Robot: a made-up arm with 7 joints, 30 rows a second.
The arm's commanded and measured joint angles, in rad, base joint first. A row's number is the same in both.
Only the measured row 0 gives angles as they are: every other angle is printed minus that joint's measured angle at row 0.
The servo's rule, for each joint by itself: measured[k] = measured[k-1] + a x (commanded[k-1-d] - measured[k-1]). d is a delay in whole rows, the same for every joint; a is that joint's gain. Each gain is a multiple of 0.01, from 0.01 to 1. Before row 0 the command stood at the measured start. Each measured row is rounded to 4 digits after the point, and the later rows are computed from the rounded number. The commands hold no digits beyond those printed.
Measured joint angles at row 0: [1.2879 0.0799 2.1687 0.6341 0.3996 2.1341 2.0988]
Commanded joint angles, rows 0 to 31: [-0.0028 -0.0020 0.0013 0.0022 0.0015 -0.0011 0.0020]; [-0.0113 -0.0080 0.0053 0.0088 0.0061 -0.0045 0.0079]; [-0.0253 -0.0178 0.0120 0.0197 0.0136 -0.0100 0.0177]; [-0.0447 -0.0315 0.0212 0.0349 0.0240 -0.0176 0.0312]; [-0.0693 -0.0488 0.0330 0.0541 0.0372 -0.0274 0.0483]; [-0.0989 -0.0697 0.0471 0.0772 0.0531 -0.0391 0.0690]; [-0.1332 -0.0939 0.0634 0.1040 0.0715 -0.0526 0.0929]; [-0.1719 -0.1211 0.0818 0.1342 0.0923 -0.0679 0.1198]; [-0.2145 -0.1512 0.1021 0.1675 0.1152 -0.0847 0.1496]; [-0.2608 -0.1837 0.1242 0.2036 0.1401 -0.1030 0.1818]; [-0.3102 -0.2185 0.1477 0.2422 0.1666 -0.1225 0.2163]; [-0.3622 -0.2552 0.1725 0.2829 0.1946 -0.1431 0.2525]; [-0.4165 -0.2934 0.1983 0.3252 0.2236 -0.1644 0.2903]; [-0.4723 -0.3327 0.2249 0.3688 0.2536 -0.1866 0.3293]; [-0.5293 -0.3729 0.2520 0.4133 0.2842 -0.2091 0.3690]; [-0.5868 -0.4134 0.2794 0.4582 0.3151 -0.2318 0.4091]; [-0.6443 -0.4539 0.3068 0.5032 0.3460 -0.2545 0.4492]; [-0.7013 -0.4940 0.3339 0.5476 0.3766 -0.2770 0.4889]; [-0.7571 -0.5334 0.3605 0.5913 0.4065 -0.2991 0.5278]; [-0.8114 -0.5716 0.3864 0.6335 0.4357 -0.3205 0.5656]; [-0.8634 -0.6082 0.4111 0.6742 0.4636 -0.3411 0.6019]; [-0.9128 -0.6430 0.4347 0.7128 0.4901 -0.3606 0.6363]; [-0.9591 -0.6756 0.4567 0.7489 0.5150 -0.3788 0.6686]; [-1.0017 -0.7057 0.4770 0.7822 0.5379 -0.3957 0.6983]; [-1.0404 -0.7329 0.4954 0.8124 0.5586 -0.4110 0.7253]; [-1.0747 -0.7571 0.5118 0.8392 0.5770 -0.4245 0.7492]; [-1.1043 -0.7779 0.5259 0.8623 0.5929 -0.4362 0.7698]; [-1.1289 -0.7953 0.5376 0.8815 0.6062 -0.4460 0.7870]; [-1.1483 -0.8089 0.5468 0.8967 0.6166 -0.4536 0.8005]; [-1.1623 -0.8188 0.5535 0.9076 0.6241 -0.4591 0.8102]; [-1.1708 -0.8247 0.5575 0.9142 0.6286 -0.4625 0.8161]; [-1.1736 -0.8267 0.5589 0.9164 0.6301 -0.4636 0.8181]
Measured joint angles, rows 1 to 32: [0.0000 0.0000 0.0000 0.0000 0.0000 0.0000 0.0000]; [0.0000 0.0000 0.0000 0.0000 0.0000 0.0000 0.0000]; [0.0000 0.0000 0.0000 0.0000 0.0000 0.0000 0.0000]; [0.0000 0.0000 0.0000 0.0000 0.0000 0.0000 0.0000]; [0.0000 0.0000 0.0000 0.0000 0.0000 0.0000 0.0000]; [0.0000 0.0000 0.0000 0.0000 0.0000 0.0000 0.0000]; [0.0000 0.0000 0.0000 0.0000 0.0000 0.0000 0.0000]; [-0.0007 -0.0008 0.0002 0.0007 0.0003 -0.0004 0.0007]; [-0.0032 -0.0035 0.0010 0.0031 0.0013 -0.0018 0.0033]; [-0.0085 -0.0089 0.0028 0.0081 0.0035 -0.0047 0.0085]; [-0.0172 -0.0175 0.0057 0.0161 0.0072 -0.0092 0.0167]; [-0.0297 -0.0294 0.0101 0.0275 0.0126 -0.0156 0.0281]; [-0.0463 -0.0447 0.0160 0.0424 0.0199 -0.0238 0.0428]; [-0.0672 -0.0634 0.0236 0.0609 0.0292 -0.0339 0.0608]; [-0.0923 -0.0853 0.0329 0.0829 0.0406 -0.0458 0.0820]; [-0.1216 -0.1103 0.0440 0.1083 0.0540 -0.0594 0.1063]; [-0.1550 -0.1382 0.0568 0.1369 0.0695 -0.0747 0.1335]; [-0.1922 -0.1687 0.0713 0.1685 0.0870 -0.0914 0.1633]; [-0.2330 -0.2016 0.0875 0.2028 0.1064 -0.1095 0.1954]; [-0.2770 -0.2365 0.1052 0.2395 0.1275 -0.1287 0.2296]; [-0.3239 -0.2731 0.1244 0.2783 0.1502 -0.1490 0.2655]; [-0.3732 -0.3110 0.1448 0.3188 0.1743 -0.1700 0.3028]; [-0.4245 -0.3499 0.1663 0.3606 0.1996 -0.1916 0.3411]; [-0.4773 -0.3894 0.1888 0.4034 0.2260 -0.2136 0.3800]; [-0.5311 -0.4291 0.2120 0.4467 0.2531 -0.2358 0.4192]; [-0.5853 -0.4687 0.2358 0.4901 0.2807 -0.2580 0.4583]; [-0.6396 -0.5078 0.2599 0.5331 0.3086 -0.2799 0.4969]; [-0.6933 -0.5460 0.2841 0.5754 0.3365 -0.3013 0.5347]; [-0.7460 -0.5829 0.3082 0.6166 0.3641 -0.3221 0.5713]; [-0.7971 -0.6181 0.3320 0.6563 0.3913 -0.3419 0.6063]; [-0.8462 -0.6514 0.3552 0.6941 0.4177 -0.3607 0.6394]; [-0.8928 -0.6824 0.3776 0.7296 0.4431 -0.3783 0.6703]
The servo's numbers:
d 7
a 0.24 0.38 0.16 0.30 0.18 0.35 0.36

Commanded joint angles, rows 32 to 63: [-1.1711 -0.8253 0.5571 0.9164 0.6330 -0.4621 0.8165]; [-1.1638 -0.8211 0.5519 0.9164 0.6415 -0.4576 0.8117]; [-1.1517 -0.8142 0.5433 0.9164 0.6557 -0.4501 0.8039]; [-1.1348 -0.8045 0.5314 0.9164 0.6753 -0.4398 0.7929]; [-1.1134 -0.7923 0.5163 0.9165 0.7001 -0.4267 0.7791]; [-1.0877 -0.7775 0.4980 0.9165 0.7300 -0.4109 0.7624]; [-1.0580 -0.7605 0.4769 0.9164 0.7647 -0.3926 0.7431]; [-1.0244 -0.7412 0.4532 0.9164 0.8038 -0.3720 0.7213]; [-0.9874 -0.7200 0.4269 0.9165 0.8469 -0.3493 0.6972]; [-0.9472 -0.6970 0.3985 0.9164 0.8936 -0.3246 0.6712]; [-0.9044 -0.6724 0.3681 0.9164 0.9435 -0.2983 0.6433]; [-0.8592 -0.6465 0.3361 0.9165 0.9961 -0.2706 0.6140]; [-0.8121 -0.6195 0.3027 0.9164 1.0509 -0.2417 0.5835]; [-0.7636 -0.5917 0.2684 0.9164 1.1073 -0.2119 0.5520]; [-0.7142 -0.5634 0.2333 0.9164 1.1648 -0.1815 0.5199]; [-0.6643 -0.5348 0.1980 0.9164 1.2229 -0.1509 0.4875]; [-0.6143 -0.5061 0.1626 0.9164 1.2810 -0.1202 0.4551]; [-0.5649 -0.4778 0.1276 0.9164 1.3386 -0.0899 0.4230]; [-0.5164 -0.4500 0.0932 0.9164 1.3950 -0.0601 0.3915]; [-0.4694 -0.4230 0.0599 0.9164 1.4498 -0.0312 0.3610]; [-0.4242 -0.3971 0.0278 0.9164 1.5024 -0.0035 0.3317]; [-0.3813 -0.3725 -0.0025 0.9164 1.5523 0.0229 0.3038]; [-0.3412 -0.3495 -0.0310 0.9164 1.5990 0.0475 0.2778]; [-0.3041 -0.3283 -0.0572 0.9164 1.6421 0.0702 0.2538]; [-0.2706 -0.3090 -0.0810 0.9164 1.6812 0.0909 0.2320]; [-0.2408 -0.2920 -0.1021 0.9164 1.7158 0.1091 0.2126]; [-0.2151 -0.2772 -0.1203 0.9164 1.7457 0.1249 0.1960]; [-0.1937 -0.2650 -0.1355 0.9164 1.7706 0.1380 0.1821]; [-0.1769 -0.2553 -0.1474 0.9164 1.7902 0.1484 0.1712]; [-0.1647 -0.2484 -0.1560 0.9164 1.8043 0.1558 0.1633]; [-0.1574 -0.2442 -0.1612 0.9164 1.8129 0.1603 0.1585]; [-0.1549 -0.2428 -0.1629 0.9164 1.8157 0.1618 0.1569]
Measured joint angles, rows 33 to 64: [-0.9365 -0.7108 0.3991 0.7625 0.4672 -0.3945 0.6987]; [-0.9768 -0.7363 0.4194 0.7924 0.4898 -0.4091 0.7243]; [-1.0133 -0.7587 0.4383 0.8191 0.5108 -0.4220 0.7469]; [-1.0457 -0.7778 0.4557 0.8424 0.5298 -0.4331 0.7662]; [-1.0737 -0.7934 0.4713 0.8620 0.5468 -0.4422 0.7820]; [-1.0970 -0.8053 0.4851 0.8777 0.5615 -0.4493 0.7943]; [-1.1154 -0.8134 0.4969 0.8893 0.5738 -0.4543 0.8029]; [-1.1288 -0.8179 0.5065 0.8974 0.5845 -0.4570 0.8078]; [-1.1372 -0.8191 0.5138 0.9031 0.5948 -0.4572 0.8092]; [-1.1407 -0.8172 0.5185 0.9071 0.6058 -0.4547 0.8073]; [-1.1393 -0.8124 0.5206 0.9099 0.6183 -0.4495 0.8021]; [-1.1331 -0.8048 0.5199 0.9119 0.6330 -0.4415 0.7938]; [-1.1222 -0.7944 0.5164 0.9133 0.6505 -0.4308 0.7825]; [-1.1068 -0.7815 0.5101 0.9142 0.6711 -0.4174 0.7683]; [-1.0870 -0.7662 0.5010 0.9149 0.6950 -0.4015 0.7514]; [-1.0631 -0.7486 0.4891 0.9154 0.7223 -0.3832 0.7319]; [-1.0353 -0.7290 0.4746 0.9157 0.7531 -0.3627 0.7100]; [-1.0039 -0.7075 0.4576 0.9159 0.7874 -0.3402 0.6860]; [-0.9692 -0.6843 0.4382 0.9161 0.8250 -0.3158 0.6601]; [-0.9315 -0.6597 0.4165 0.9162 0.8657 -0.2899 0.6325]; [-0.8912 -0.6339 0.3928 0.9163 0.9092 -0.2626 0.6035]; [-0.8487 -0.6071 0.3673 0.9163 0.9552 -0.2342 0.5734]; [-0.8044 -0.5796 0.3402 0.9163 1.0034 -0.2050 0.5425]; [-0.7588 -0.5517 0.3118 0.9163 1.0534 -0.1753 0.5110]; [-0.7123 -0.5236 0.2823 0.9163 1.1047 -0.1454 0.4793]; [-0.6653 -0.4956 0.2520 0.9163 1.1570 -0.1155 0.4477]; [-0.6183 -0.4680 0.2213 0.9163 1.2097 -0.0860 0.4165]; [-0.5717 -0.4411 0.1903 0.9163 1.2624 -0.0571 0.3860]; [-0.5260 -0.4150 0.1595 0.9163 1.3146 -0.0291 0.3564]; [-0.4816 -0.3901 0.1290 0.9163 1.3658 -0.0023 0.3281]; [-0.4390 -0.3666 0.0992 0.9163 1.4155 0.0231 0.3014]; [-0.3986 -0.3447 0.0704 0.9163 1.4633 0.0468 0.2764]
